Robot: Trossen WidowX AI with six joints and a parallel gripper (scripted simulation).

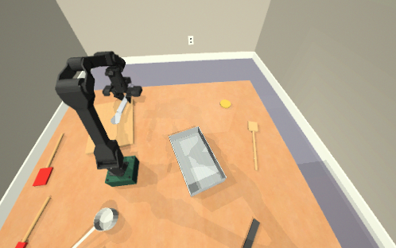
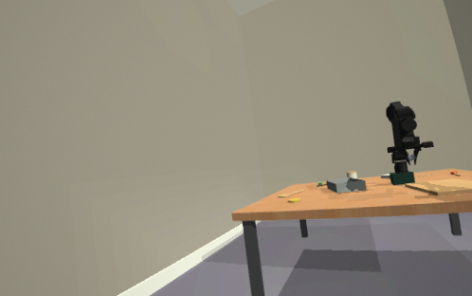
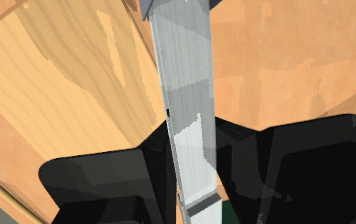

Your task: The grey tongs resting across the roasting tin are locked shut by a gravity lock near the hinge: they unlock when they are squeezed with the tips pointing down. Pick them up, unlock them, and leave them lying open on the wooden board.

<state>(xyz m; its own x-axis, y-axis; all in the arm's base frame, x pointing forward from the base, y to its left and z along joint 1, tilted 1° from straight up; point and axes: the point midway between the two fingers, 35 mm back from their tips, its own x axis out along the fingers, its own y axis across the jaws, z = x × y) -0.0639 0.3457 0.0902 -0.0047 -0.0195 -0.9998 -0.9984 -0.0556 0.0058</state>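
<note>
My gripper tip is 12 cm past the wooden board, 12 cm above it and 6 cm to the left of it. Round my gripper tip: black bar (64 cm to the right, 57 cm ahead, 12 cm below); then roasting tin (39 cm ahead, 25 cm to the right, 10 cm below).
</note>
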